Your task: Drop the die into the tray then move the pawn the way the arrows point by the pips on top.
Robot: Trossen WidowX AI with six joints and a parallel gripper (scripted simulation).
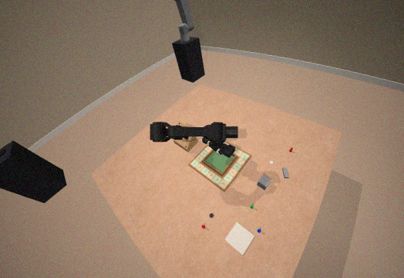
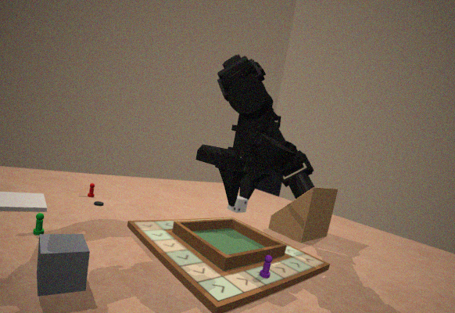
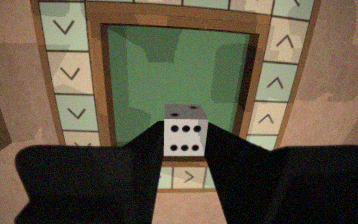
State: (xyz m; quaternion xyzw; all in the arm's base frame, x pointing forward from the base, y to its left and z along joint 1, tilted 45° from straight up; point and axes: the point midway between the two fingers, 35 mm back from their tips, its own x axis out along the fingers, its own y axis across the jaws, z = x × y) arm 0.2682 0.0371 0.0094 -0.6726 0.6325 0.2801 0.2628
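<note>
Right now my gripper tip is 2 cm short of the purple pawn, 11 cm to the right of it and 6 cm above it. Also, from my gripper tip: grey cube: 29 cm ahead, 3 cm to the left, 6 cm below; then white die: right at my gripper tip; then green dice tray: 8 cm below.
</note>
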